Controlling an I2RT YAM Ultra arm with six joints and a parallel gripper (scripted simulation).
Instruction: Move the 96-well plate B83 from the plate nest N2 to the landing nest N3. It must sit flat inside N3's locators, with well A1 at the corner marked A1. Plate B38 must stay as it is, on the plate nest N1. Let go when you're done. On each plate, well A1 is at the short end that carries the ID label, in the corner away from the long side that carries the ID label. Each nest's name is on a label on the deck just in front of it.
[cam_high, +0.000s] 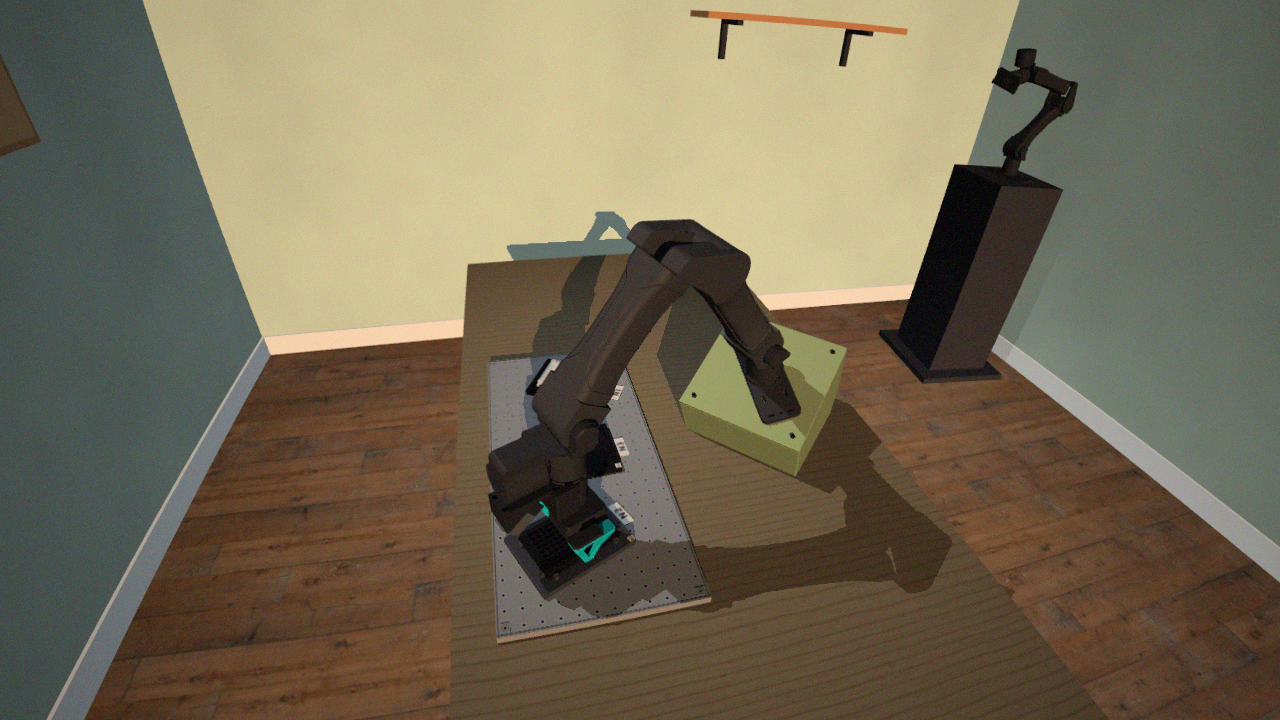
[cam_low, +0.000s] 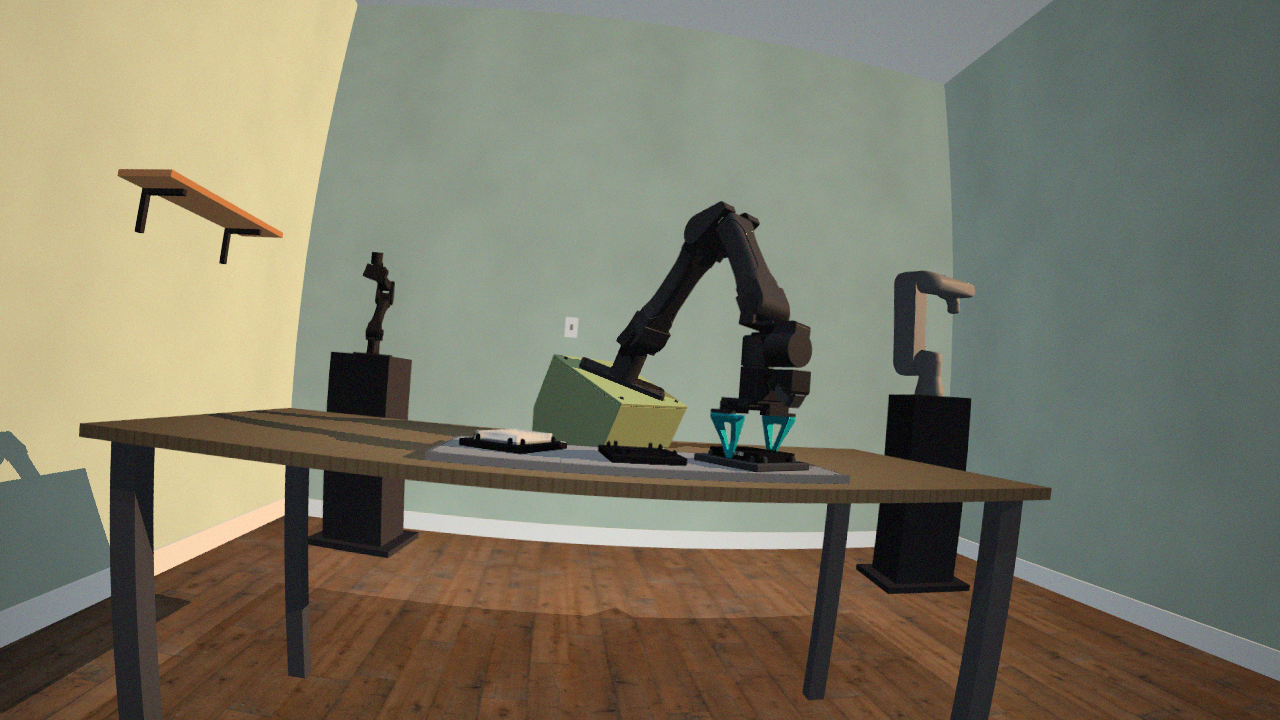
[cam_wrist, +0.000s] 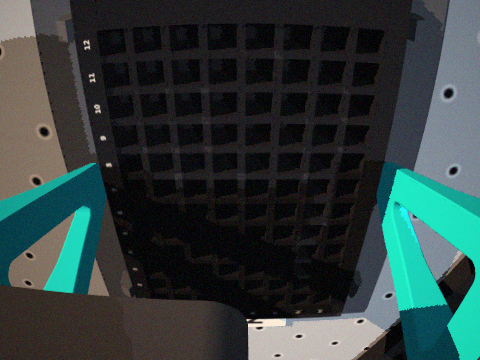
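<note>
Right now my hand is right at the black 96-well plate. The rest, counted from my hand: N2 label: 80 mm behind, 50 mm to the right, 20 mm below; then A1 mark: 90 mm behind, 10 mm to the left, 10 mm below; then white plate: 400 mm to the right, 10 mm behind.
</note>
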